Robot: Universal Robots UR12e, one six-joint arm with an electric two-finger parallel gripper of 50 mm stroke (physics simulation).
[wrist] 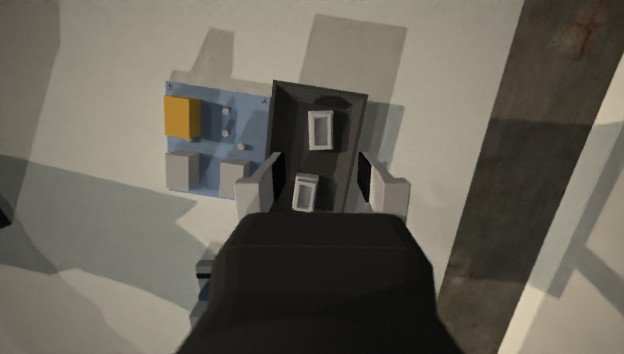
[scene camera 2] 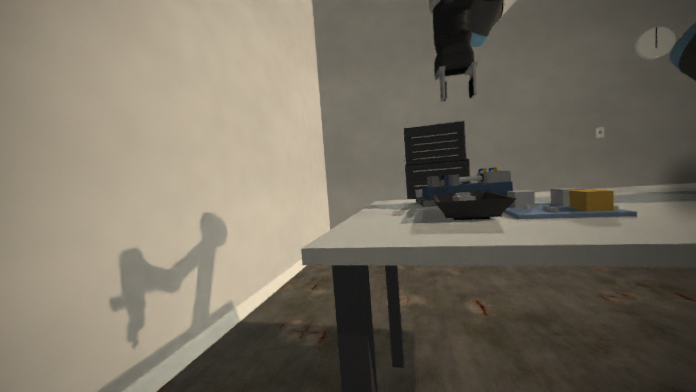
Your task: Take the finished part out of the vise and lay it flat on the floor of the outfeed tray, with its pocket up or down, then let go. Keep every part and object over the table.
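Frame: origin at the arm's base, x right, y back, z down, level; millimetres.
Seen in the pictures: gripper, fingertip midpoint: (wrist: 321, 167) (scene camera 2: 458, 98).
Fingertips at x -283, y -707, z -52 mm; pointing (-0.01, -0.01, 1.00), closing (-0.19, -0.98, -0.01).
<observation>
Pixels of each thing's top centre, then the offset from my fingertips to it. "pt": a spot on its surface instead.
- light grey part, middle of its top: (wrist: 321, 131) (scene camera 2: 463, 196) dx -1, dy +0, dz +207 mm
- second grey part, middle of its top: (wrist: 304, 197) dx +109, dy +6, dz +207 mm
- blue vise, surface spot: (scene camera 2: 467, 192) pt dx +117, dy +18, dz +207 mm
- blue plate, middle of its top: (wrist: 216, 146) (scene camera 2: 550, 207) dx +63, dy +172, dz +246 mm
- orange block, middle of its top: (wrist: 176, 117) (scene camera 2: 589, 190) dx +20, dy +221, dz +210 mm
The dark outfeed tray (scene camera 2: 475, 209) (wrist: 285, 130) stands on the table. In the wrist view one light grey part (wrist: 320, 131) lies in it with its rectangular pocket up. A second grey part (wrist: 304, 193), pocket also up, lies nearer the gripper body, turned slightly. In the scene view grey tops of parts show just above the tray's rim. My gripper (scene camera 2: 457, 98) (wrist: 321, 167) is open and empty, high above the table and tray, pointing down. The blue vise (scene camera 2: 467, 190) stands behind the tray; the gripper body hides most of it in the wrist view.
A blue plate (scene camera 2: 575, 214) (wrist: 210, 145) beside the tray carries an orange block (scene camera 2: 591, 200) (wrist: 181, 117), two grey blocks (wrist: 181, 171) (wrist: 234, 177) and small pegs. A dark cabinet (scene camera 2: 435, 145) shows behind the table. The table's edge (scene camera 2: 500, 254) faces the scene camera.
</observation>
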